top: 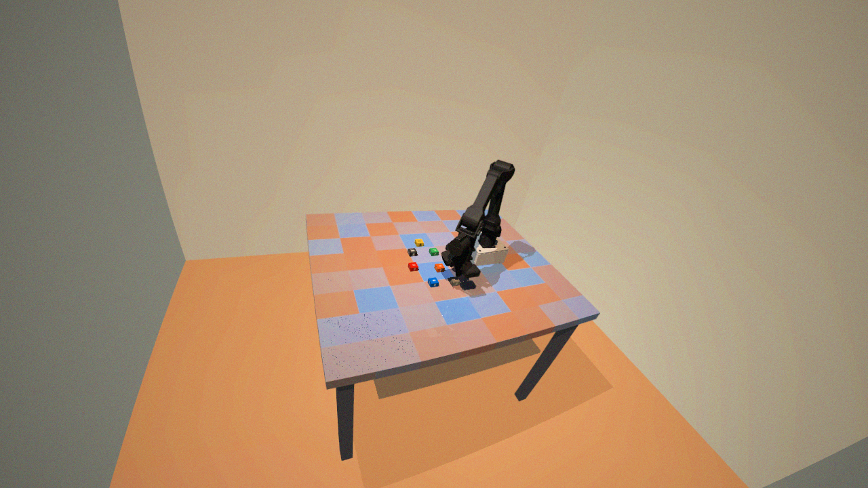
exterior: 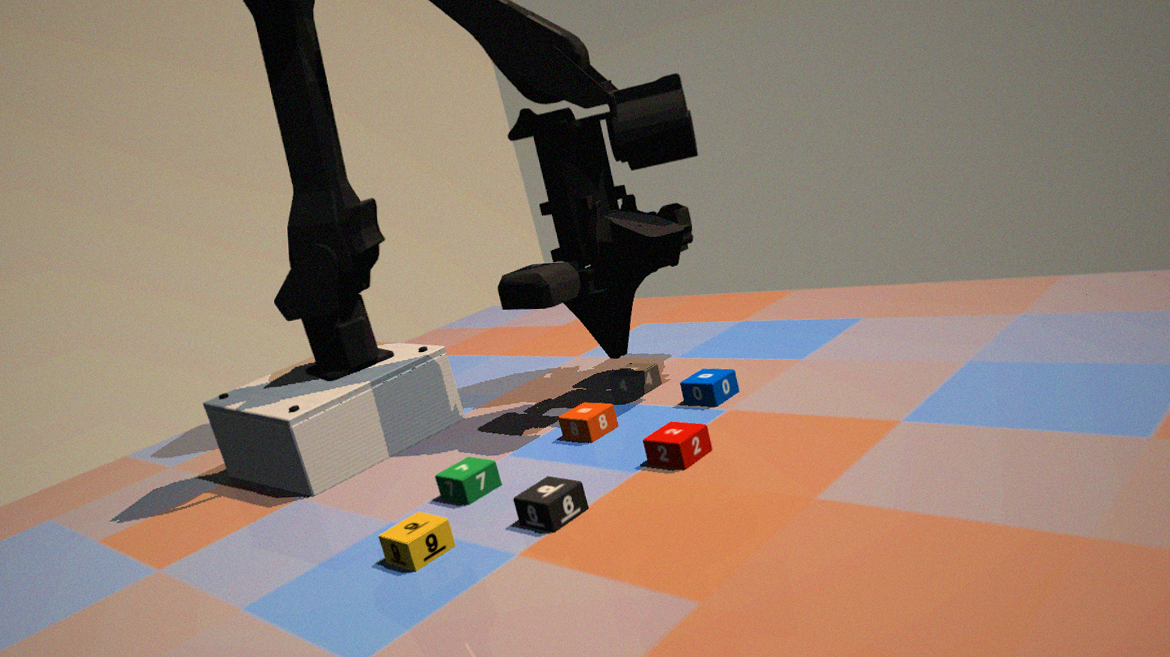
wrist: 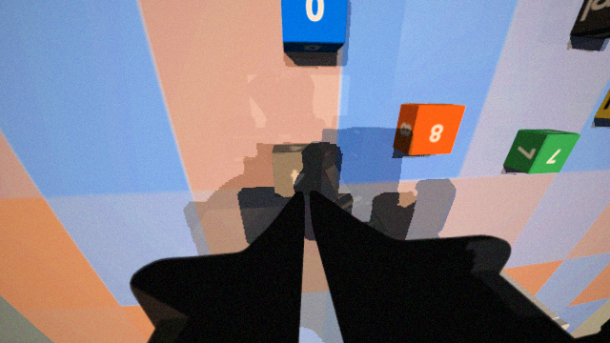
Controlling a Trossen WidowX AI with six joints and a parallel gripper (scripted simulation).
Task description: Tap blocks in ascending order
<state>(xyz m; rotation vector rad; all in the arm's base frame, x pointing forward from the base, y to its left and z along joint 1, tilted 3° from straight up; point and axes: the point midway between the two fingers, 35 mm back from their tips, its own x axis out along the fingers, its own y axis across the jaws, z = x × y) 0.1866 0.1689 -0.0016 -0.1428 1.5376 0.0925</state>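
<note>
Right now my gripper tip is 1 cm short of the grey 4 block, 1 cm to the right of it and 2 cm above it. From my gripper tip the other things lie so: orange 8 block (5 cm ahead, 8 cm to the right, 2 cm below); then blue 0 block (10 cm ahead, 1 cm to the left, 2 cm below); then red 2 block (16 cm ahead, 9 cm to the right, 2 cm below).
</note>
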